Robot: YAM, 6 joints.
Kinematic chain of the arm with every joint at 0, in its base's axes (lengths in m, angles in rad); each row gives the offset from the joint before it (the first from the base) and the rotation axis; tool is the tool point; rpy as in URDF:
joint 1: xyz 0 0 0.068 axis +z
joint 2: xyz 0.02 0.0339 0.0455 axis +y
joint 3: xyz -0.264 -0.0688 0 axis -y
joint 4: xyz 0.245 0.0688 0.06 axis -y
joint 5: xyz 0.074 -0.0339 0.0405 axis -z
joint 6: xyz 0.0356 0 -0.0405 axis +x
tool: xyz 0 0 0 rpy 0 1.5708 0
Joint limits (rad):
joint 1: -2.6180..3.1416
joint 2: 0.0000..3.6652
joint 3: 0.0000..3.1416
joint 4: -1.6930..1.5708
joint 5: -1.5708..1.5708
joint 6: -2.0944..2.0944
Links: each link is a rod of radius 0.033 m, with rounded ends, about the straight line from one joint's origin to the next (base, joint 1, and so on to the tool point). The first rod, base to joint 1, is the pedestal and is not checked.
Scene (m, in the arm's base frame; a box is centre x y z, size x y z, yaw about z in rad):
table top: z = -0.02
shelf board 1: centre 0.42 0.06 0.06 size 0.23 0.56 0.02 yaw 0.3
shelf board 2: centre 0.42 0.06 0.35 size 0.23 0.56 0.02 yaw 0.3
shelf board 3: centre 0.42 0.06 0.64 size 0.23 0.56 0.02 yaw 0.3
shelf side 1: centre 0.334 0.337 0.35 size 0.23 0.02 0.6 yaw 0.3
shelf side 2: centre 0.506 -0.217 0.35 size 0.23 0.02 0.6 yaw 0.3
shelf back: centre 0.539 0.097 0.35 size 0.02 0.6 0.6 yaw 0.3
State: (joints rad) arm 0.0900 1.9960 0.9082 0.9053 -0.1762 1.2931
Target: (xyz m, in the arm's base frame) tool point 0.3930 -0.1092 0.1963
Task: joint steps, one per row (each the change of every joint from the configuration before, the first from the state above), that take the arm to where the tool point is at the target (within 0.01 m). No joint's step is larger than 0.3 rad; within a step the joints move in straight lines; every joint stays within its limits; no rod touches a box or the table.
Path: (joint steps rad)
1: -0.1868 -0.0444 0.0251 0.0115 0.0159 0.0000
2: -0.1868 -0.0444 0.0251 0.0114 0.0160 0.0000

